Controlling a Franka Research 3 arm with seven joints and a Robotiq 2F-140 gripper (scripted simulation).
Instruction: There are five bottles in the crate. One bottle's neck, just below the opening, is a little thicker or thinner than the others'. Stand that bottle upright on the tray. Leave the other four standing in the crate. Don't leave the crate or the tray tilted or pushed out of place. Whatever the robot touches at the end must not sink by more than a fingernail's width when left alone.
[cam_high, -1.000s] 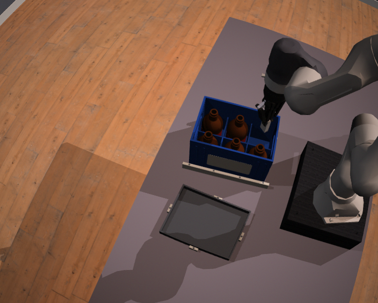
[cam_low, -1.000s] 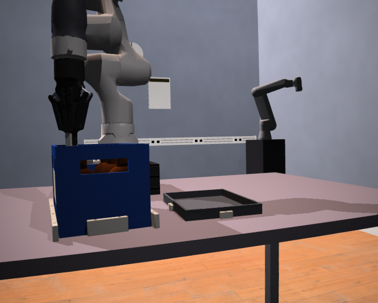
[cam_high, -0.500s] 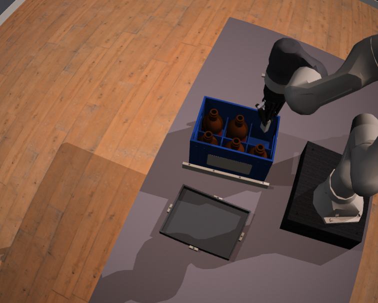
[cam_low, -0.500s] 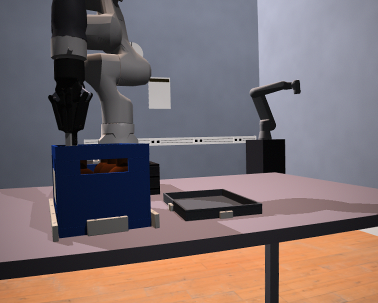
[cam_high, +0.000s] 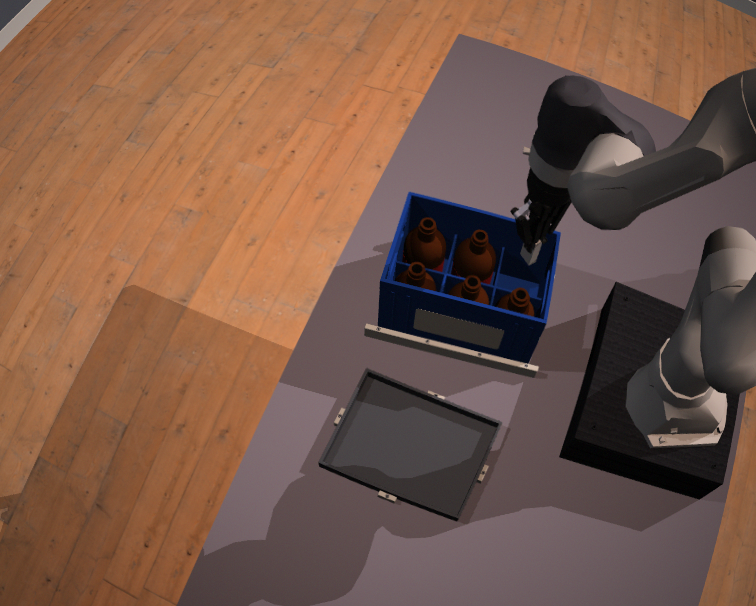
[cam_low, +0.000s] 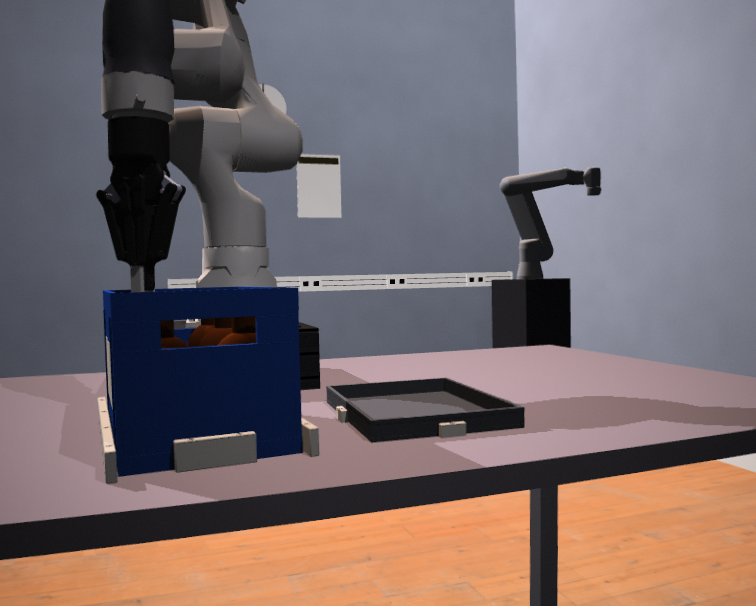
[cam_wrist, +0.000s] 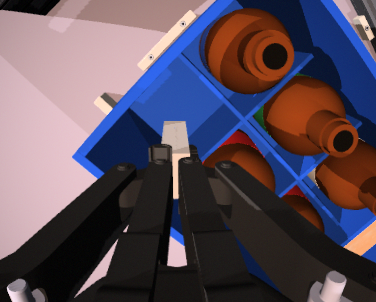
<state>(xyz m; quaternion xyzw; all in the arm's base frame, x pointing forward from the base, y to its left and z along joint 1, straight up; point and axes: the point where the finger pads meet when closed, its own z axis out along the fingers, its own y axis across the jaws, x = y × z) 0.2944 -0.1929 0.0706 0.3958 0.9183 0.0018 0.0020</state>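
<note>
The bottle lies 9 cm to the left of my hand and 9 cm below it. From my hand the other things lie so: crate 9 cm ahead, 4 cm to the left, 9 cm below; dark tray 12 cm ahead, 33 cm to the left, 16 cm below.
</note>
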